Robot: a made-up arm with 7 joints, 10 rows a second.
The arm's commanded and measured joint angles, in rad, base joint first. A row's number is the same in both.
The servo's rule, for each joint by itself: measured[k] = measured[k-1] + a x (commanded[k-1-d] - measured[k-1]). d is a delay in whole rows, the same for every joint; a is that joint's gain. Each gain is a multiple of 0.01, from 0.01 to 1. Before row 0 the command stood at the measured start. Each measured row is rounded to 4 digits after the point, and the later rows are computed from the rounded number. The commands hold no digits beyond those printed.
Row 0, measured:
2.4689, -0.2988, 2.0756, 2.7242, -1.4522, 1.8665, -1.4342
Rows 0 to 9, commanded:
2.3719, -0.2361, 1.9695, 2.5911, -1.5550, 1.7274, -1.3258
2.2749, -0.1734, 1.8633, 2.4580, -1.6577, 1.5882, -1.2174
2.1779, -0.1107, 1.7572, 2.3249, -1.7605, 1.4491, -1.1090
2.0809, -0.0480, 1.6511, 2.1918, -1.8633, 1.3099, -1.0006
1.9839, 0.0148, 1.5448, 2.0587, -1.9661, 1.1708, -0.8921
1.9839, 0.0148, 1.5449, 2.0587, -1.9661, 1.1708, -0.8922
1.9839, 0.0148, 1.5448, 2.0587, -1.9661, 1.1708, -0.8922
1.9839, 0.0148, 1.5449, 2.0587, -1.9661, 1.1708, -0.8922
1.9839, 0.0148, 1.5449, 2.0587, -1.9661, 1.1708, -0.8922
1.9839, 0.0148, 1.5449, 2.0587, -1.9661, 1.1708, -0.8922
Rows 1 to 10, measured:
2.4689, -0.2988, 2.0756, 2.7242, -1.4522, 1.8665, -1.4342
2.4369, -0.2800, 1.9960, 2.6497, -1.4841, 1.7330, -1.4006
2.3834, -0.2480, 1.8965, 2.5423, -1.5379, 1.5940, -1.3438
2.3156, -0.2068, 1.7920, 2.4206, -1.6069, 1.4549, -1.2710
2.2381, -0.1592, 1.6863, 2.2925, -1.6864, 1.3157, -1.1872
2.1542, -0.1070, 1.5802, 2.1616, -1.7731, 1.1766, -1.0957
2.0980, -0.0705, 1.5537, 2.1040, -1.8329, 1.1710, -1.0326
2.0603, -0.0449, 1.5470, 2.0786, -1.8742, 1.1708, -0.9891
2.0351, -0.0270, 1.5454, 2.0675, -1.9027, 1.1708, -0.9591
2.0182, -0.0145, 1.5450, 2.0626, -1.9224, 1.1708, -0.9384
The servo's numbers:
d 1
a 0.33 0.30 0.75 0.56 0.31 0.96 0.31

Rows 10 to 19, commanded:
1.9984, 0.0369, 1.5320, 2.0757, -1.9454, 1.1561, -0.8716
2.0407, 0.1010, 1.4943, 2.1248, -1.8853, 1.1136, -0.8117
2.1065, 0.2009, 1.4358, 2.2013, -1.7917, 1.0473, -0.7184
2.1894, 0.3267, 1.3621, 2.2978, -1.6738, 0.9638, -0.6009
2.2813, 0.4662, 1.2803, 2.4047, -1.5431, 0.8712, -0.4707
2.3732, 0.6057, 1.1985, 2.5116, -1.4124, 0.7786, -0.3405
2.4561, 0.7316, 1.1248, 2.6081, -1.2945, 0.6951, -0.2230
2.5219, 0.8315, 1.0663, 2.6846, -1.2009, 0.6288, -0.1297
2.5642, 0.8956, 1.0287, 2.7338, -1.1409, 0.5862, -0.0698
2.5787, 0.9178, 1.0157, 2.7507, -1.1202, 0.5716, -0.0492
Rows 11 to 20, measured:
2.0069, -0.0057, 1.5449, 2.0604, -1.9359, 1.1708, -0.9241
2.0041, 0.0071, 1.5352, 2.0690, -1.9388, 1.1567, -0.9078
2.0162, 0.0353, 1.5045, 2.1002, -1.9222, 1.1153, -0.8780
2.0460, 0.0850, 1.4530, 2.1568, -1.8817, 1.0500, -0.8285
2.0933, 0.1575, 1.3848, 2.2358, -1.8173, 0.9672, -0.7579
2.1553, 0.2501, 1.3064, 2.3304, -1.7323, 0.8750, -0.6689
2.2272, 0.3568, 1.2255, 2.4319, -1.6331, 0.7825, -0.5671
2.3027, 0.4692, 1.1500, 2.5306, -1.5281, 0.6986, -0.4604
2.3750, 0.5779, 1.0872, 2.6168, -1.4267, 0.6316, -0.3579
2.4374, 0.6732, 1.0433, 2.6823, -1.3381, 0.5880, -0.2686

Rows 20 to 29, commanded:
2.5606, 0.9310, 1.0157, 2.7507, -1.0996, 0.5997, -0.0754
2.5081, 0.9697, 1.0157, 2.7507, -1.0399, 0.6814, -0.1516
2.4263, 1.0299, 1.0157, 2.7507, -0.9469, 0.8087, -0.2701
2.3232, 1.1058, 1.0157, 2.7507, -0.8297, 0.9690, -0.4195
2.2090, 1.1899, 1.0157, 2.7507, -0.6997, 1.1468, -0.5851
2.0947, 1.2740, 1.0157, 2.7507, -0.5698, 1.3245, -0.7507
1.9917, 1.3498, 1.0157, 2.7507, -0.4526, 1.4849, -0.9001
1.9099, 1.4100, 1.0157, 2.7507, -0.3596, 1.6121, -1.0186
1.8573, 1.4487, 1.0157, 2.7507, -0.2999, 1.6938, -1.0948
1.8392, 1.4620, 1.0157, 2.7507, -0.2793, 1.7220, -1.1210
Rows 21 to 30, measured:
2.4840, 0.7466, 1.0226, 2.7206, -1.2706, 0.5723, -0.2006
2.5093, 0.8019, 1.0174, 2.7375, -1.2176, 0.5986, -0.1618
2.5089, 0.8522, 1.0161, 2.7449, -1.1625, 0.6781, -0.1586
2.4816, 0.9055, 1.0158, 2.7481, -1.0957, 0.8035, -0.1932
2.4293, 0.9656, 1.0157, 2.7496, -1.0132, 0.9624, -0.2634
2.3566, 1.0329, 1.0157, 2.7502, -0.9160, 1.1394, -0.3631
2.2702, 1.1052, 1.0157, 2.7505, -0.8087, 1.3171, -0.4833
2.1783, 1.1786, 1.0157, 2.7506, -0.6983, 1.4782, -0.6125
2.0897, 1.2480, 1.0157, 2.7507, -0.5933, 1.6067, -0.7384
2.0130, 1.3082, 1.0157, 2.7507, -0.5023, 1.6903, -0.8489

